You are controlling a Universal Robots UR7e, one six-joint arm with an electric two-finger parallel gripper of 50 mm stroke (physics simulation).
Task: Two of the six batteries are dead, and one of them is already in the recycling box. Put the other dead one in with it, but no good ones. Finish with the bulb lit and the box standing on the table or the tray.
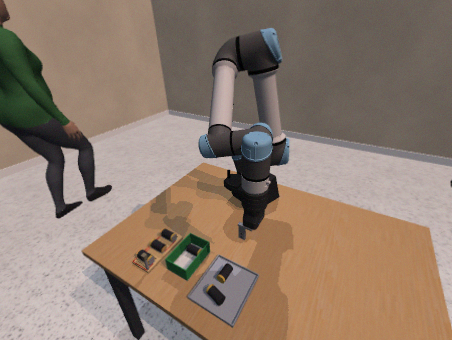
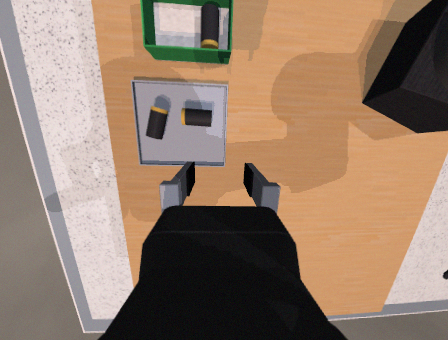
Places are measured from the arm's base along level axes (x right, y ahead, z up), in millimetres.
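Pixels of known places: gripper, fingertip midpoint: (image 1: pixel 246 232) (image 2: pixel 219 172).
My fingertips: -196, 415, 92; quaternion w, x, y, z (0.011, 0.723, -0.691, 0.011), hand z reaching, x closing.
Ahead of a thing's pixels: the offset from my fingertips to its top centre, as dx, dy, dz. "pt": to the spot under its first point. Level surfaces: height alone.
My gripper (image 1: pixel 243 232) (image 2: pixel 219 172) is open and empty, above the table beside the grey tray @(+38, +79, -213) (image 1: pixel 241 292) (image 2: pixel 200 151). Two black batteries with yellow ends lie apart on the tray: one battery @(+60, +44, -188) (image 1: pixel 225 273) (image 2: pixel 197 117) nearer the robot base, the other battery @(+42, +129, -188) (image 1: pixel 216 294) (image 2: pixel 157 122) nearer the table edge. The green box @(+220, +62, -165) (image 1: pixel 176 269) (image 2: pixel 190 54) stands on the table beside the tray, with one battery @(+222, +26, -188) (image 1: pixel 193 249) (image 2: pixel 210 25) inside. Beyond it, the holder board @(pt +327, +138, -215) (image 1: pixel 156 260) carries three batteries @(+367, +26, -179) (image 1: pixel 169 234) @(+365, +91, -179) (image 1: pixel 159 245) @(pt +318, +183, -142) (image 1: pixel 145 257). I cannot make out whether a bulb is lit.
The black robot base (image 1: pixel 271 191) (image 2: pixel 415 80) stands on the wooden table @(dz -225) (image 1: pixel 350 250) (image 2: pixel 340 240). The table edge runs close past the tray, box and board. A person in a green top (image 1: pixel 22 80) stands on the floor to the left. Arm shadows fall on the table.
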